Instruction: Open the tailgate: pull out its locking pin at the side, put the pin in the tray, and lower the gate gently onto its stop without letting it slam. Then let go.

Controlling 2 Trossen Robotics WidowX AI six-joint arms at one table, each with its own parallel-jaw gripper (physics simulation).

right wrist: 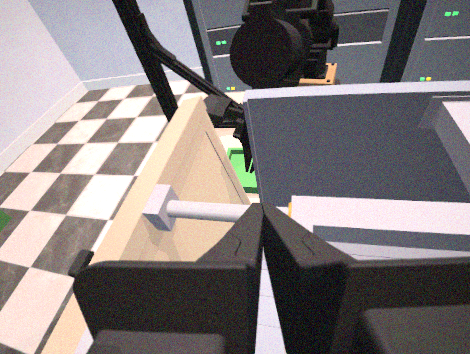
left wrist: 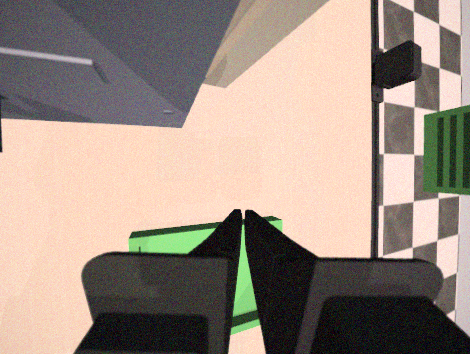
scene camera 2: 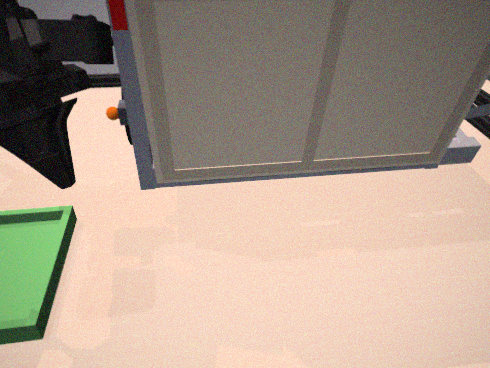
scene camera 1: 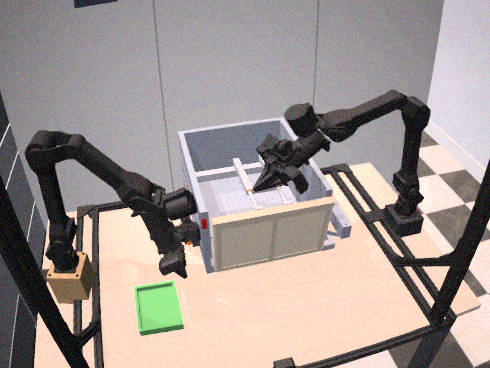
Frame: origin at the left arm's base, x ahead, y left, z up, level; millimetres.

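Seen in the pictures: left gripper, fingertip midpoint: (right wrist: 249,171) (left wrist: 242,216) (scene camera 2: 69,186) (scene camera 1: 185,277); right gripper, fingertip midpoint: (right wrist: 260,211) (scene camera 1: 253,190); left arm's base at its link origin: (right wrist: 312,72) (scene camera 1: 66,264); right arm's base at its link origin: (scene camera 1: 404,211).
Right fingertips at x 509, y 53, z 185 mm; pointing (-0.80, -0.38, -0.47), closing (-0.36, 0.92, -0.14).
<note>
Offsets run from my right fingertips to a thing's middle. "*": to the spot under its first point.
The beige tailgate (scene camera 1: 300,230) (scene camera 2: 240,90) (right wrist: 185,150) stands upright across the front of the grey box. The locking pin's orange knob (scene camera 1: 188,243) (scene camera 2: 112,113) sticks out at the box's side, on the left in both scene views. The green tray {dx -262, dy -120, dz -283 mm} (scene camera 1: 161,330) (scene camera 2: 59,272) (left wrist: 172,230) (right wrist: 250,189) lies on the table; no pin shows in it. My left gripper (scene camera 1: 185,275) (scene camera 2: 68,186) (left wrist: 242,216) is shut and empty above the table near the tray, apart from the knob. My right gripper (scene camera 1: 252,191) (right wrist: 260,211) is shut and empty inside the box, behind the gate, at a light rod {dx -9, dy +9, dz -14 mm} (right wrist: 210,210).
The grey box (scene camera 1: 204,250) (scene camera 2: 132,100) (left wrist: 150,95) (right wrist: 350,140) has high side walls and light crossbars {* dx -28, dy +85, dz -6 mm} (scene camera 1: 240,172) inside. A pale block (right wrist: 161,207) joins the rod to the gate's inner face. Black frame rails (scene camera 1: 390,250) run along the table.
</note>
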